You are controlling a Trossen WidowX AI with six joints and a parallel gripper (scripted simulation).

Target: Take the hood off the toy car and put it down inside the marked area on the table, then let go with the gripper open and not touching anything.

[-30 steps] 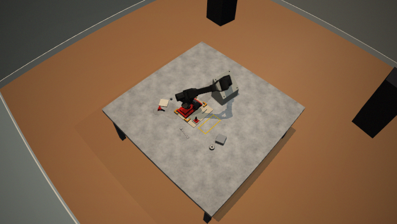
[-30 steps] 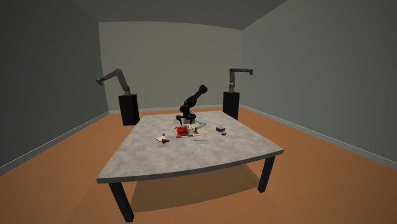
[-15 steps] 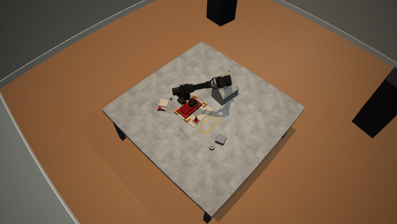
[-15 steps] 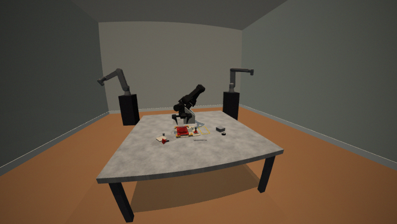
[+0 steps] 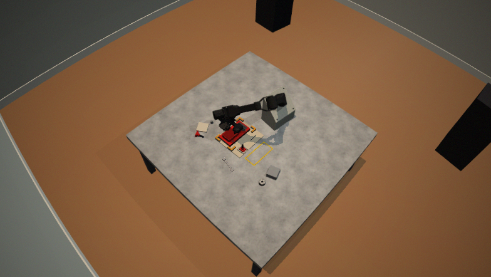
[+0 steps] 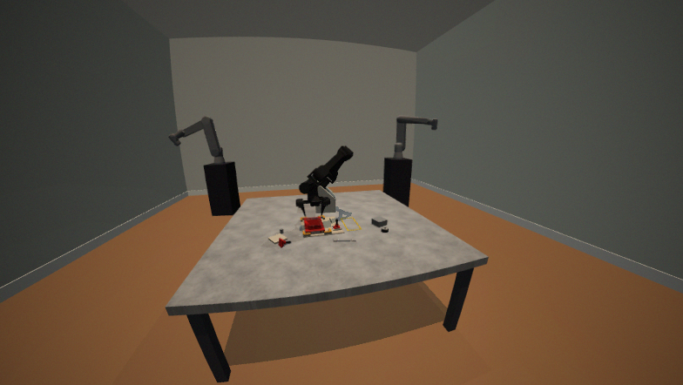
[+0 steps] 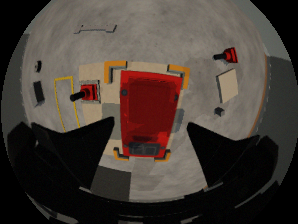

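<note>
Now: gripper tip 50 mm above the hood. Also, from my gripper tip: thin metal rod 150 mm ahead, 160 mm to the left, 80 mm below.
</note>
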